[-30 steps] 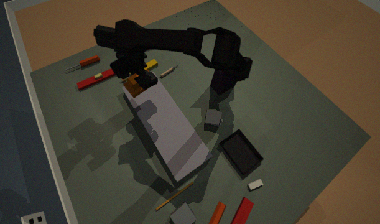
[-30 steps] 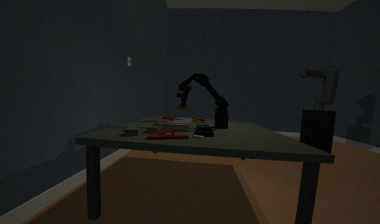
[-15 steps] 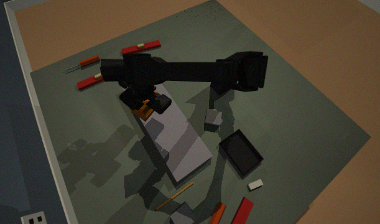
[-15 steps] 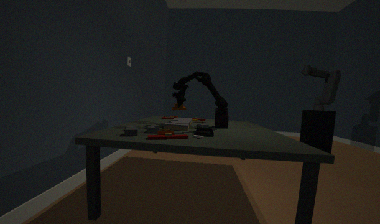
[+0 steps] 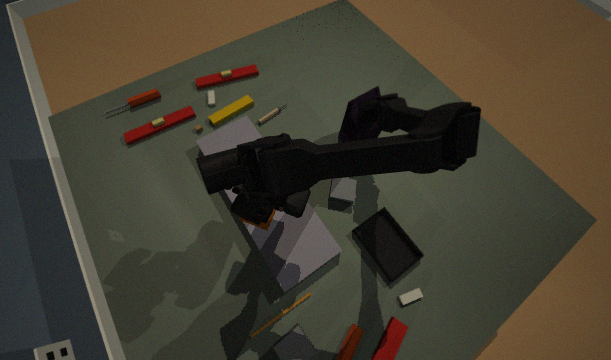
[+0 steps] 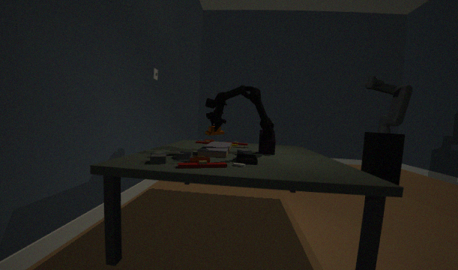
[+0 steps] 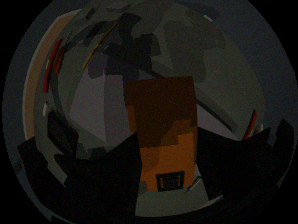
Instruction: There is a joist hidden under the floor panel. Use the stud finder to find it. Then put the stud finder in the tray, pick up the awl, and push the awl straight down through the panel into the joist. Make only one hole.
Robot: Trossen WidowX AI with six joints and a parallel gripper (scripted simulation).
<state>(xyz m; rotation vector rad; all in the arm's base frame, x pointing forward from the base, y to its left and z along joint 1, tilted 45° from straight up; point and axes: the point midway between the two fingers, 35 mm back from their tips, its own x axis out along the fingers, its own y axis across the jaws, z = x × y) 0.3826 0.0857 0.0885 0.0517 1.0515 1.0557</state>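
Now: the orange stud finder 20 mm behind my gripper tip, 20 mm above it and 10 mm to the right of it. From my gripper tip the other things lie so: pale-handled pointed tool 340 mm to the right, 180 mm behind, 140 mm below; thin orange stick 240 mm to the left, 150 mm below, 70 mm ahead; dark tray 270 mm behind, 210 mm to the left, 140 mm below.
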